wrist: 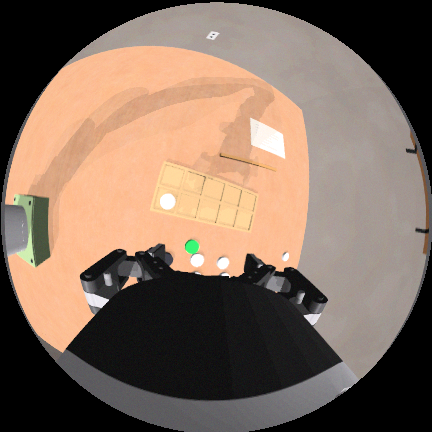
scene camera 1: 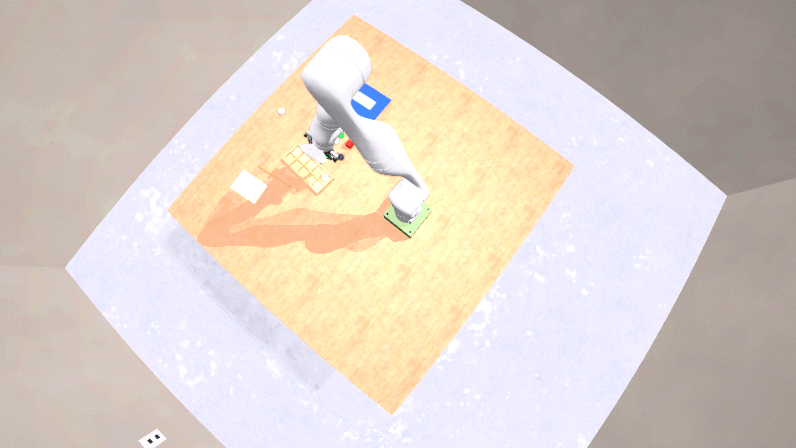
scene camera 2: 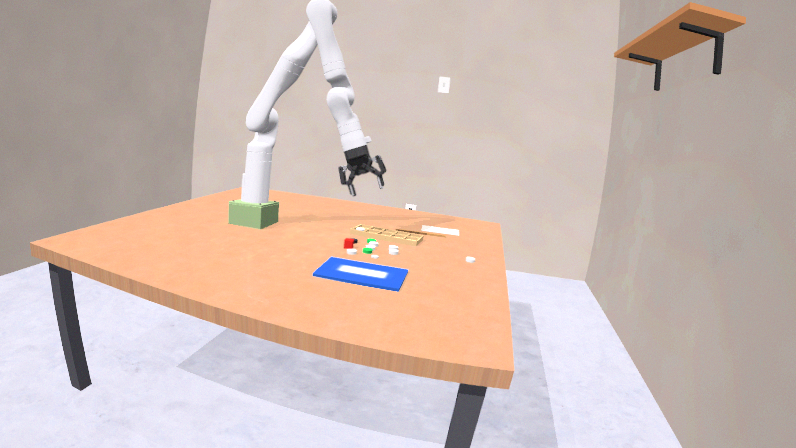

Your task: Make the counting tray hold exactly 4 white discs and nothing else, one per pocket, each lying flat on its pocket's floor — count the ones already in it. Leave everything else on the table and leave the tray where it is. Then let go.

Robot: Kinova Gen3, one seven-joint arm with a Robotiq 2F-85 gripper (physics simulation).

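The counting tray has two rows of pockets. One white disc lies in its corner pocket nearest the robot base; the other pockets look empty in the wrist view. Beside the tray lie several loose white discs, among them one white disc, another white disc and a third white disc. A lone white disc lies farther off. My gripper is open and empty, high above the table; its body hides some discs in the wrist view.
Green discs, a red block and a dark piece lie among the loose discs. A blue panel, a thin stick and a white sheet lie around.
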